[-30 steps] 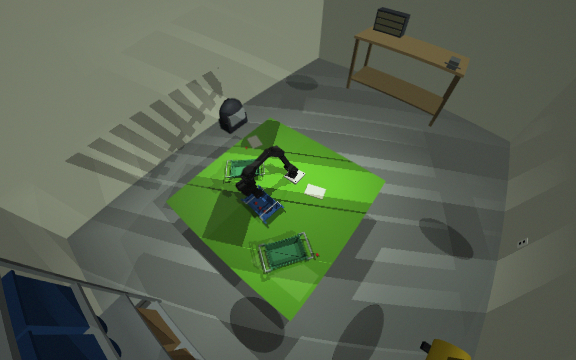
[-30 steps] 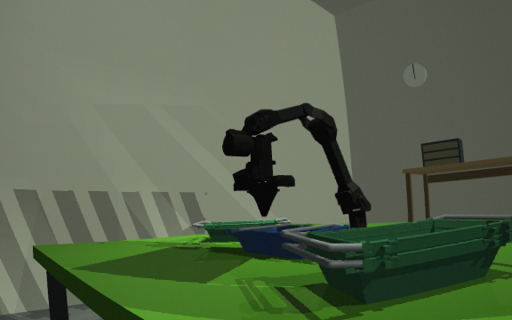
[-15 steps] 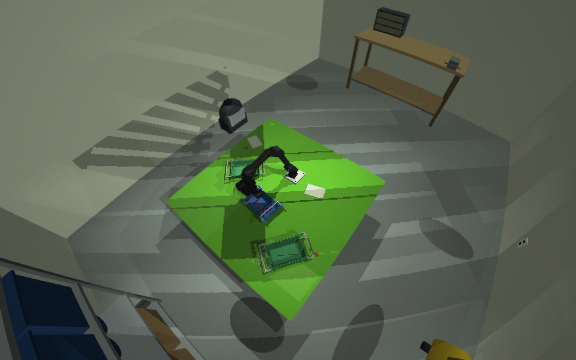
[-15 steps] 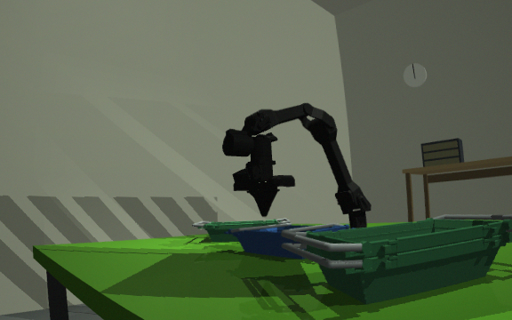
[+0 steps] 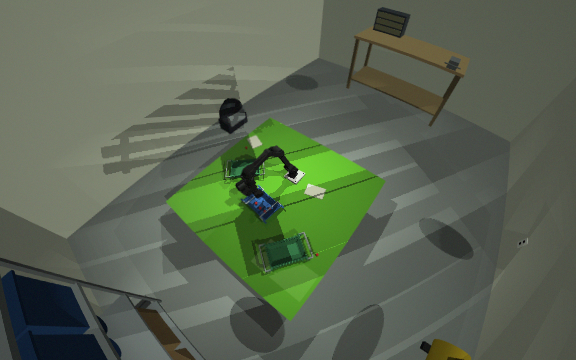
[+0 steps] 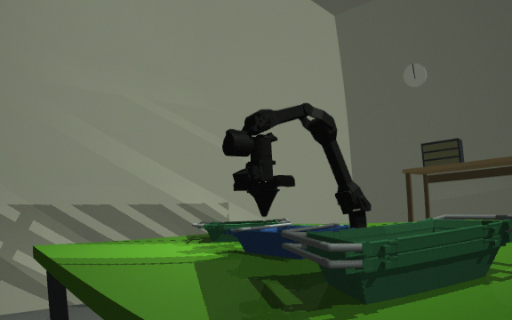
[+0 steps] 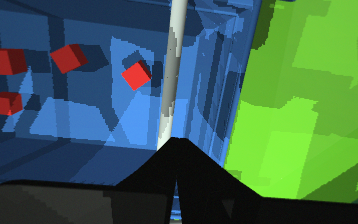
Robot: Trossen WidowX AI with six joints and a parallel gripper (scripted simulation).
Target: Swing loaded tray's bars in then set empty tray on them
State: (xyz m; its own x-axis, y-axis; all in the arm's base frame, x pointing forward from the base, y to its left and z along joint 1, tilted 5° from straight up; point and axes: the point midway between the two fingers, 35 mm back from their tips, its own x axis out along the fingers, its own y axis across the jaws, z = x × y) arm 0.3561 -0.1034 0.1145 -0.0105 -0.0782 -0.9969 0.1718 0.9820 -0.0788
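The green plastic tray lies 240 mm to the right of my gripper tip, 170 mm behind it and 40 mm below it. The rest, counted from my gripper tip: small red block (610 mm to the left, 100 mm ahead, 80 mm below).
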